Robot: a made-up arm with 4 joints. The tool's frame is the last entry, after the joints. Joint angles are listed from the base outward. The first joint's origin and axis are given. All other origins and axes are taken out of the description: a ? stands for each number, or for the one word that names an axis. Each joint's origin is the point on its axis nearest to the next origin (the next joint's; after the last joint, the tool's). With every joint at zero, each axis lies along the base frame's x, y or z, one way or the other. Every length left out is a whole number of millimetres.
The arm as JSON. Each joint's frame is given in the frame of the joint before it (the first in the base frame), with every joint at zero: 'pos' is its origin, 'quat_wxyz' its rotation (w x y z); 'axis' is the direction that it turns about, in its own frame. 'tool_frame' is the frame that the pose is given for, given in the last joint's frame.
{
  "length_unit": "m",
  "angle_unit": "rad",
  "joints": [
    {
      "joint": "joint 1",
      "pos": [
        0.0,
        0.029,
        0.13
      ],
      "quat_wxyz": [
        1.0,
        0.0,
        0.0,
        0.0
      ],
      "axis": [
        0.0,
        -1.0,
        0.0
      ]
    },
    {
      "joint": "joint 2",
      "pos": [
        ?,
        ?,
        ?
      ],
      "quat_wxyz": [
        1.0,
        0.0,
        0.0,
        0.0
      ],
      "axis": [
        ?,
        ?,
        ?
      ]
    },
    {
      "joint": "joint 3",
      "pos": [
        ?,
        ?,
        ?
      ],
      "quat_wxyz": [
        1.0,
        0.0,
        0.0,
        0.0
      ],
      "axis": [
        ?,
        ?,
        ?
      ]
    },
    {
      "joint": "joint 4",
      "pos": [
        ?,
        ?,
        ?
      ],
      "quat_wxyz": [
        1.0,
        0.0,
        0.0,
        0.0
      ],
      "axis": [
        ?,
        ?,
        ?
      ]
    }
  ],
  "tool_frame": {
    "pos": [
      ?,
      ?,
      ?
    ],
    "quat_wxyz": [
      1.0,
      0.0,
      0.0,
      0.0
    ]
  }
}
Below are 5 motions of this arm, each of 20 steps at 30 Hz.
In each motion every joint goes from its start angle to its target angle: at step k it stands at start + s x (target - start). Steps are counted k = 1, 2, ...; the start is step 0. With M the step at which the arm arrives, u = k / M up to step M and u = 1 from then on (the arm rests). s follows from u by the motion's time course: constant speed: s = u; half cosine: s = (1 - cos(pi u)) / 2; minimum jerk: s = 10 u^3 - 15 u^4 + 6 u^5.
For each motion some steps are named. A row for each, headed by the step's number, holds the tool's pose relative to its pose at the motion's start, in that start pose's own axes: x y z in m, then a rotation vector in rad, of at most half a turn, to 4 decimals.
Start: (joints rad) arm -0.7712 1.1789 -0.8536 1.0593
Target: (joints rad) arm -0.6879 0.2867 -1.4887 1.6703
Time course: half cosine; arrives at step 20
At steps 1, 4, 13, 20:
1: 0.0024 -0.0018 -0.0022 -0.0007 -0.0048 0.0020
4: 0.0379 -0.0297 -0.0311 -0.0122 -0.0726 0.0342
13: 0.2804 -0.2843 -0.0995 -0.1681 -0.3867 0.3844
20: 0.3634 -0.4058 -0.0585 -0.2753 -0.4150 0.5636

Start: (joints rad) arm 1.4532 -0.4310 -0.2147 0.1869
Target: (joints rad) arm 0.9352 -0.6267 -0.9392 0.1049
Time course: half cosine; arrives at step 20
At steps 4, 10, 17, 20:
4: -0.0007 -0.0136 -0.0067 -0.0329 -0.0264 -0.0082
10: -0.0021 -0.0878 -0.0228 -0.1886 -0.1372 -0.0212
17: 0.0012 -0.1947 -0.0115 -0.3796 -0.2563 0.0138
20: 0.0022 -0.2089 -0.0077 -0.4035 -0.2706 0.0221

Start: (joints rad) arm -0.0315 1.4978 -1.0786 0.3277
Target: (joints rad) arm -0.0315 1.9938 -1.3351 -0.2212
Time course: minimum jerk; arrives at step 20
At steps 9, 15, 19, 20:
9: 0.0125 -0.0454 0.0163 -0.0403 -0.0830 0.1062
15: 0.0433 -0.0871 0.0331 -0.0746 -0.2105 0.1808
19: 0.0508 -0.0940 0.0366 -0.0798 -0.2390 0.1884
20: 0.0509 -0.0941 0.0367 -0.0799 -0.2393 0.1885

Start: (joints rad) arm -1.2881 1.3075 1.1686 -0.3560
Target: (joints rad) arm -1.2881 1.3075 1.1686 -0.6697
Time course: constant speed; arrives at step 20
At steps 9, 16, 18, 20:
9: 0.0000 -0.0455 0.0062 -0.1412 0.0000 0.0000
16: 0.0000 -0.0801 0.0154 -0.2510 0.0000 0.0000
18: 0.0000 -0.0897 0.0187 -0.2823 0.0000 0.0000
20: 0.0000 -0.0993 0.0223 -0.3137 0.0000 0.0000

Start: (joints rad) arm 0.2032 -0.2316 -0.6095 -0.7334
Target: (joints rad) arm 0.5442 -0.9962 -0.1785 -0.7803
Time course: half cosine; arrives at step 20
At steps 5, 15, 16, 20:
5: 0.0076 0.0244 0.0166 -0.0561 0.0794 -0.0650
15: 0.1080 0.1810 0.1359 -0.1629 0.5223 -0.4064
16: 0.1205 0.1928 0.1463 -0.1595 0.5566 -0.4315
20: 0.1459 0.2143 0.1663 -0.1489 0.6214 -0.4783

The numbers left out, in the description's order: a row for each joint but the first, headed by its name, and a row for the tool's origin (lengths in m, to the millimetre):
joint 2: xyz -0.019 0.0 -0.299, axis 0.0 0.0 1.0
joint 3: xyz -0.04 0.227 0.0, axis 0.0 1.0 0.0
joint 4: xyz -0.336 0.0 -0.008, axis 1.0 0.0 0.0
tool: xyz 0.0 -0.021 -0.325

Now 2 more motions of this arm.
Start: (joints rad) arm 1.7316 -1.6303 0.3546 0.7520
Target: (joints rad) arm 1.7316 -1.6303 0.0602 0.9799
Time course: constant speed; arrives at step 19
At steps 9, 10, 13, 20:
9: 0.0361 0.0048 -0.0328 0.1078 -0.0966 0.1007
10: 0.0400 0.0055 -0.0360 0.1197 -0.1067 0.1125
13: 0.0517 0.0079 -0.0451 0.1554 -0.1361 0.1488
20: 0.0744 0.0134 -0.0611 0.2262 -0.1912 0.2247

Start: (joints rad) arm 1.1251 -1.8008 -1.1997 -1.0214
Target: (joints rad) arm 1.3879 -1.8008 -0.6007 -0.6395
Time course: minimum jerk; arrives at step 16
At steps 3, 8, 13, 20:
3: -0.0062 0.0007 0.0128 0.0233 0.0268 0.0211
8: -0.0527 -0.0015 0.1449 0.2530 0.2876 0.1965
13: -0.0702 -0.0243 0.2970 0.5010 0.5681 0.3370
20: -0.0698 -0.0282 0.3142 0.5285 0.5995 0.3502

